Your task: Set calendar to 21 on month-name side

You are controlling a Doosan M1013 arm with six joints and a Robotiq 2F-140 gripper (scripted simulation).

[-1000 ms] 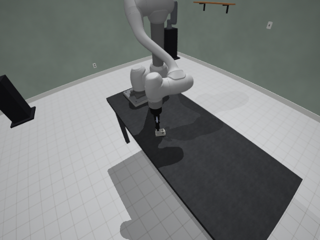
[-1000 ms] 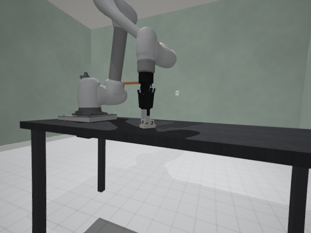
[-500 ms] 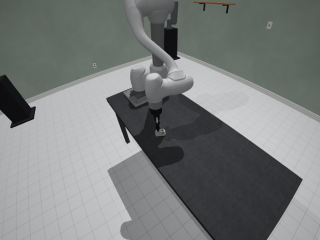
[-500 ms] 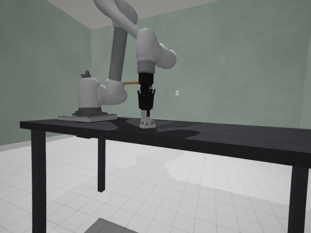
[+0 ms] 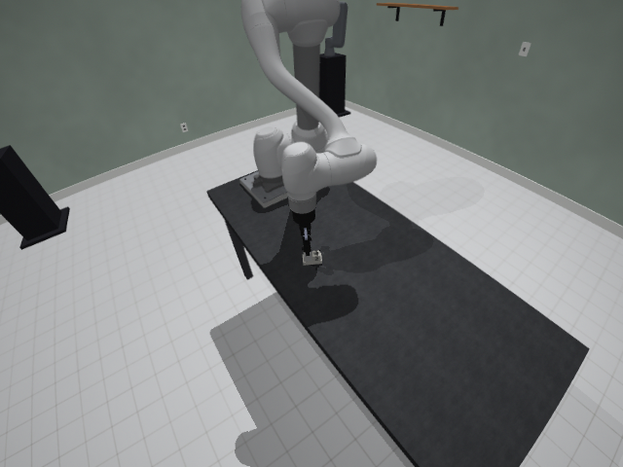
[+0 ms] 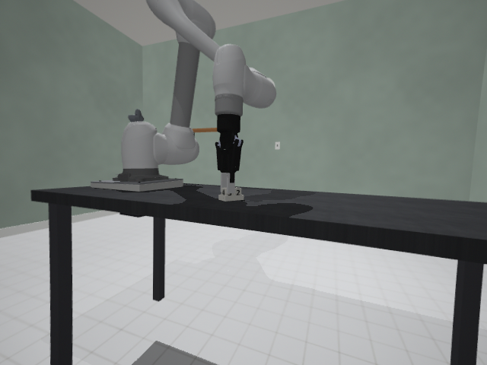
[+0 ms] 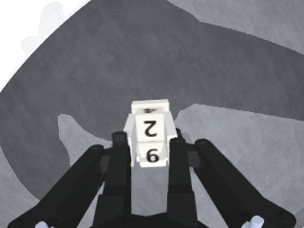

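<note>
Now: hand 1 cm short of the cube, 3 cm to the right of it and 3 cm above it. From my hand the other things lie so: white tray 1 cm ahead, 1 cm to the left, 5 cm below.
</note>
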